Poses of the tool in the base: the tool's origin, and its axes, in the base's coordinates. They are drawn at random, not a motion.
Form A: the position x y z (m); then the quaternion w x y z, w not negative.
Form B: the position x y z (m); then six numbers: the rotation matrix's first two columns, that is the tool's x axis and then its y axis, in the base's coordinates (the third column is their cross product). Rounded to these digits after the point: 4 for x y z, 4 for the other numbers.
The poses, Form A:
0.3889 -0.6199 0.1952 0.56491 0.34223 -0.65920 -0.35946
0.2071 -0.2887 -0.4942 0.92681 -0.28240 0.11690 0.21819
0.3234 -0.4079 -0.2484 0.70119 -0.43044 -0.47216 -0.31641
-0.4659 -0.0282 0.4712 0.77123 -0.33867 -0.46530 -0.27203
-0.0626 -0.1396 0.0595 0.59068 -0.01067 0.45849 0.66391
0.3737 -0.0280 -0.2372 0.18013 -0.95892 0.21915 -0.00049
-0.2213 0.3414 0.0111 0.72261 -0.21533 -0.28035 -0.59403
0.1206 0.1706 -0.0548 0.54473 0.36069 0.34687 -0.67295
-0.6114 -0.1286 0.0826 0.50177 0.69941 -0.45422 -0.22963
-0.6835 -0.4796 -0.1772 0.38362 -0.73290 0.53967 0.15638
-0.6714 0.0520 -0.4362 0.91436 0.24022 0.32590 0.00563
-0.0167 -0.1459 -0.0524 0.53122 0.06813 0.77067 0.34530
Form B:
0.3889 -0.6199 0.1952 -0.1275 -0.8573 0.4987 -0.0451 0.5073 0.8606
0.2071 -0.2887 -0.4942 0.8775 0.3384 -0.3399 -0.4705 0.7453 -0.4724
0.3234 -0.4079 -0.2484 0.3539 -0.0373 0.9345 0.8502 0.4292 -0.3048
-0.4659 -0.0282 0.4712 0.4190 -0.1044 0.9020 0.7348 0.6226 -0.2692
-0.0626 -0.1396 0.0595 -0.3020 0.7745 -0.5558 -0.7941 0.1182 0.5962
0.3737 -0.0280 -0.2372 0.9039 -0.4205 -0.0780 -0.4201 -0.8391 -0.3457
-0.2213 0.3414 0.0111 0.1371 -0.7378 0.6610 0.9792 0.2015 0.0219
0.1206 0.1706 -0.0548 -0.1464 -0.4829 -0.8633 0.9834 -0.1659 -0.0739
-0.6114 -0.1286 0.0826 0.4819 -0.8658 0.1346 -0.4049 -0.0838 0.9105
-0.6835 -0.4796 -0.1772 0.3686 -0.6711 -0.6433 -0.9110 -0.1232 -0.3935
-0.6714 0.0520 -0.4362 0.7875 0.1669 -0.5933 0.1463 0.8845 0.4430
-0.0167 -0.1459 -0.0524 -0.4263 0.4719 -0.7717 -0.2618 0.7523 0.6046

